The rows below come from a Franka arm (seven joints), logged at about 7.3 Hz.
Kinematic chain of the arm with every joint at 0, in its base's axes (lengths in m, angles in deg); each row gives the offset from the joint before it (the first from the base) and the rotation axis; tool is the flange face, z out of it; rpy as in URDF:
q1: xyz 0 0 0.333 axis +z
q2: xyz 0 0 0 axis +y
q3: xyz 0 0 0.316 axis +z
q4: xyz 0.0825 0 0 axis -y
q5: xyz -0.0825 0 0.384 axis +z
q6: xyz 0 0 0 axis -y
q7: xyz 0.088 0 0 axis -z
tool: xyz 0 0 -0.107 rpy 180 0 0
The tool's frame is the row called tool.
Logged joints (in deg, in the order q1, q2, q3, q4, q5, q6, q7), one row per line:
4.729, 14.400, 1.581, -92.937, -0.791, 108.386, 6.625
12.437, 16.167, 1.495, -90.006, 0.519, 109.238, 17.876
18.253, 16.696, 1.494, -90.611, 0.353, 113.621, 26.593
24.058, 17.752, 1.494, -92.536, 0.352, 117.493, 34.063
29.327, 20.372, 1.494, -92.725, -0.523, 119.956, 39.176
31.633, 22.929, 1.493, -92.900, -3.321, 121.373, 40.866
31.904, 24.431, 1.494, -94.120, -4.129, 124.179, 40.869
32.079, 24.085, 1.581, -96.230, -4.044, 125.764, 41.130
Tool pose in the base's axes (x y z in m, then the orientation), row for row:
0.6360, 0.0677, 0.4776, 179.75, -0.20, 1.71
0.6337, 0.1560, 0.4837, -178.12, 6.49, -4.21
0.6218, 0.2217, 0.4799, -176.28, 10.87, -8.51
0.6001, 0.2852, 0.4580, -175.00, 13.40, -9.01
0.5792, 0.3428, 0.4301, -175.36, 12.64, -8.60
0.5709, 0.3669, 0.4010, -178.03, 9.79, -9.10
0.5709, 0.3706, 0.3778, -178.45, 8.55, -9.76
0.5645, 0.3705, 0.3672, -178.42, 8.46, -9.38
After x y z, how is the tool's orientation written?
As a rotation vector, in degrees.
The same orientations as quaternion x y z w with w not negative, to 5 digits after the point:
0.99995, -0.00111, 0.00951, 0.00211
-0.99895, 0.03640, -0.02361, 0.01494
-0.99656, 0.06145, -0.04811, 0.02775
-0.99508, 0.07619, -0.05123, 0.03714
-0.99562, 0.07176, -0.04883, 0.03468
-0.99711, 0.05483, -0.05097, 0.01282
-0.99732, 0.04778, -0.05455, 0.00941
-0.99745, 0.04730, -0.05244, 0.00989

